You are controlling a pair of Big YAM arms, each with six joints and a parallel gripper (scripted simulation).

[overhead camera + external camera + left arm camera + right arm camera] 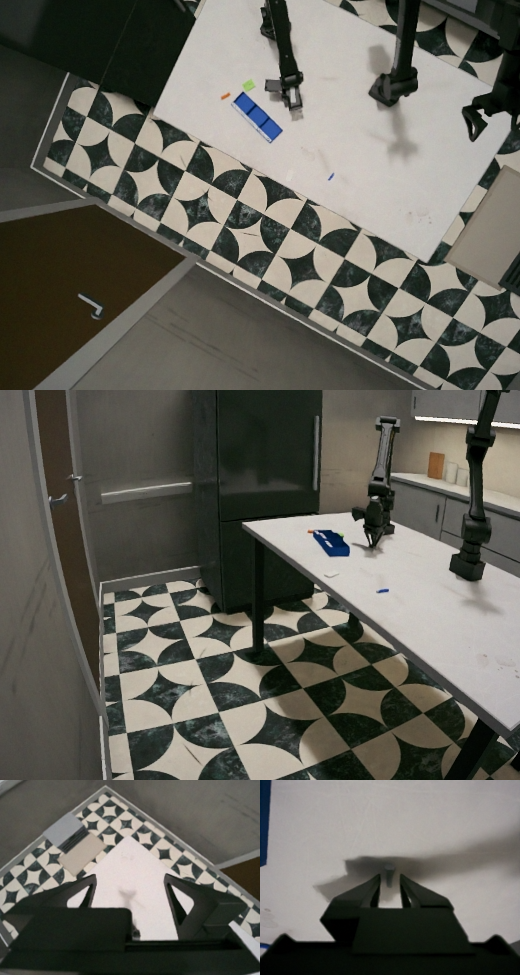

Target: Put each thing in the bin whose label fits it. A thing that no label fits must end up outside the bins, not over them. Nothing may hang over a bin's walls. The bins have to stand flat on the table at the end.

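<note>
My right hand is 1 cm above the tiny grey piece. Also, from my right hand: orange cylinder: 15 cm ahead, 26 cm to the right, 1 cm below; white piece: 32 cm ahead, 18 cm to the left, 1 cm below; green piece: 6 cm ahead, 19 cm to the right, 1 cm below.
</note>
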